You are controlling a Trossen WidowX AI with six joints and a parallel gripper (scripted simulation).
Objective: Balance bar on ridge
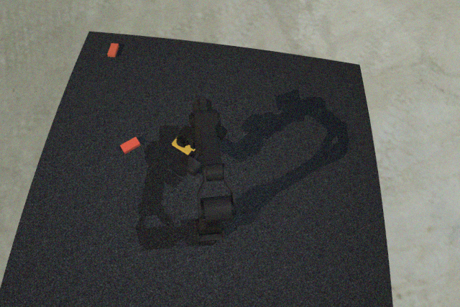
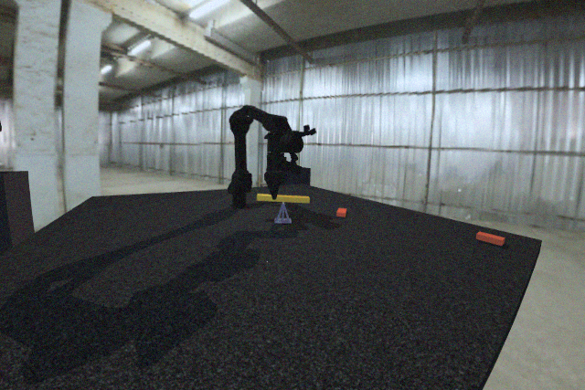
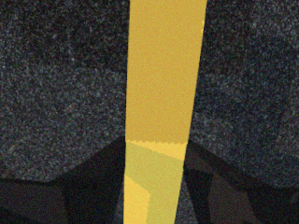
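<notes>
Now: the yellow bar 10 mm ahead of my gripper tip and 30 mm to the left of it.
</notes>
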